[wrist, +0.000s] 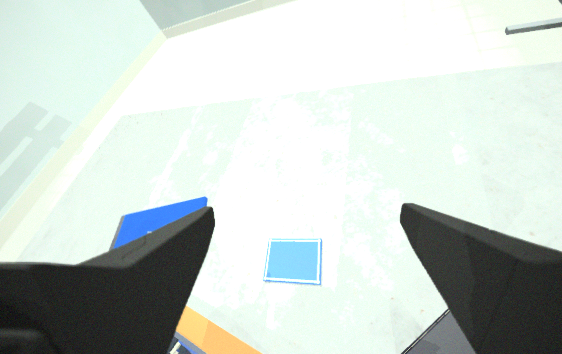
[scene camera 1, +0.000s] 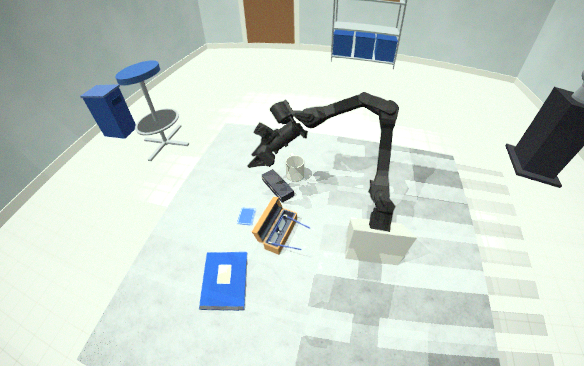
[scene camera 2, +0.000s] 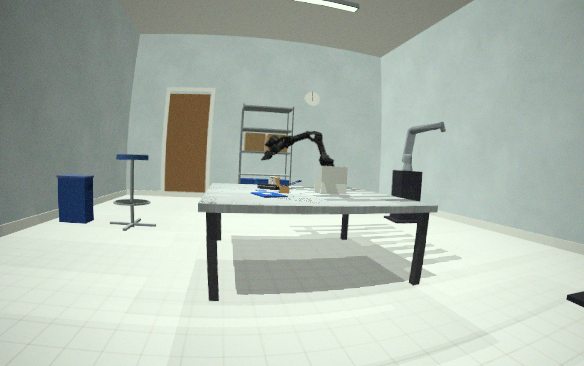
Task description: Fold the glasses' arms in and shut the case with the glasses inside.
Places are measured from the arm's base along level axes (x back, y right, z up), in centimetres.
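Where they show: gripper, fingertip midpoint: (wrist: 306,213) (scene camera 1: 249,161) (scene camera 2: 263,158); arm's base, link origin: (scene camera 1: 380,228) (scene camera 2: 331,172).
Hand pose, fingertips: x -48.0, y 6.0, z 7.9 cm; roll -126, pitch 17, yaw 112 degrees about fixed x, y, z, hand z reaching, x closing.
Each offset is from my fingertips to the top centre of the thing. "pt": to the spot under its first point.
The orange case (scene camera 1: 272,248) (scene camera 2: 284,189) (wrist: 220,337) stands open on the table, its lid raised on the left side in scene view 1. The blue-framed glasses {pt dx +14.4, dy -7.3, dz -20.4 cm} (scene camera 1: 282,223) lie in the case's dark lining. Both arms of the glasses stick out over the case's right side, spread apart: the far arm (scene camera 1: 302,225) and the near arm (scene camera 1: 290,247). My gripper (scene camera 1: 253,160) (scene camera 2: 263,158) (wrist: 306,213) is open and empty, raised above the table, beyond the case and apart from it. In the wrist view part of the case shows at the bottom edge, partly behind the left finger.
A dark box {dx +4.5, dy +10.1, dz -19.1 cm} (scene camera 1: 278,185) (wrist: 440,332) lies beyond the case, with a clear cup {pt dx +10.5, dy +16.0, dz -15.0 cm} (scene camera 1: 295,169) beside it. A small blue card {dx -0.8, dy -8.2, dz -22.1 cm} (scene camera 1: 246,216) (wrist: 293,261) lies left of the case. A blue binder {dx +4.5, dy -35.0, dz -21.8 cm} (scene camera 1: 210,285) (wrist: 155,220) lies nearer. My arm's base is on a pale block (scene camera 1: 375,245) (scene camera 2: 332,180).
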